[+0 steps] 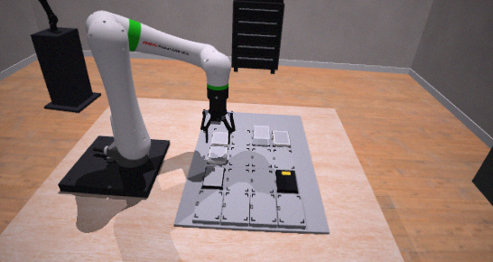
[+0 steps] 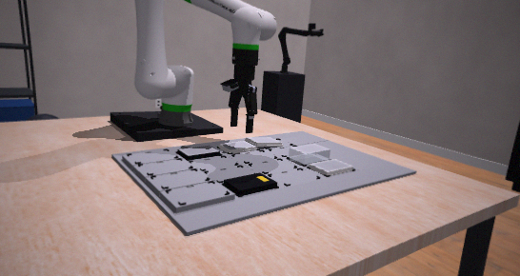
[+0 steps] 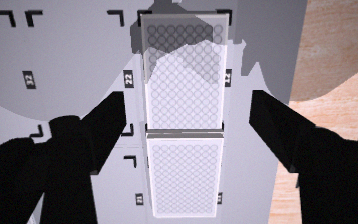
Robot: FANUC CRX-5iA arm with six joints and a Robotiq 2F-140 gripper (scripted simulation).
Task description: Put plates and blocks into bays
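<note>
Right now the white plate is 110 mm to the left of my hand, 80 mm below it and 10 mm behind it. From my hand the other things lie so: pale 96-well plate (90 mm below, 10 mm to the right); then bay label 33 (190 mm ahead, 150 mm to the right, 100 mm below); then sealed 96-well plate (170 mm to the right, 90 mm below, 20 mm ahead).
</note>
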